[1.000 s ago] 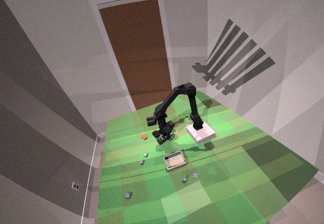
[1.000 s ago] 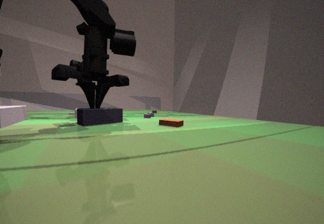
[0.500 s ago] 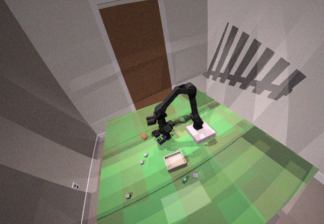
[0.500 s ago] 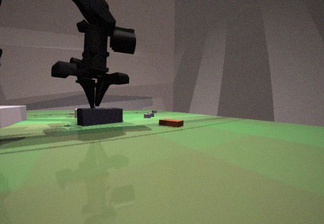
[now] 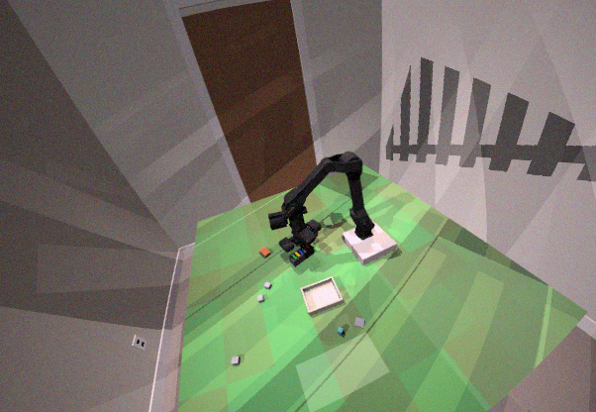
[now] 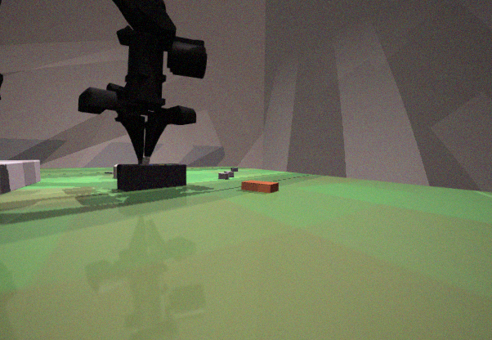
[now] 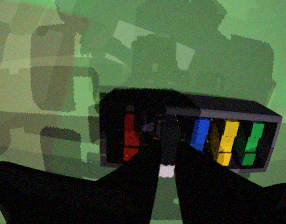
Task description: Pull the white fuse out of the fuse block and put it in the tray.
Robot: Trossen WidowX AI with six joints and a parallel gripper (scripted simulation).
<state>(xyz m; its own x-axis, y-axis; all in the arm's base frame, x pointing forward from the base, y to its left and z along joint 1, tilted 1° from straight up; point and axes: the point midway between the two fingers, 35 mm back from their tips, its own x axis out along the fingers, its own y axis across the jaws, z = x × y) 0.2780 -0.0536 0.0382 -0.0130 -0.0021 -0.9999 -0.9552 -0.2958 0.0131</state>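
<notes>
Right now the tray is 20 mm ahead of my gripper tip, 220 mm to the left of it and 50 mm below it. Round my gripper tip: white fuse (10 mm below).
</notes>
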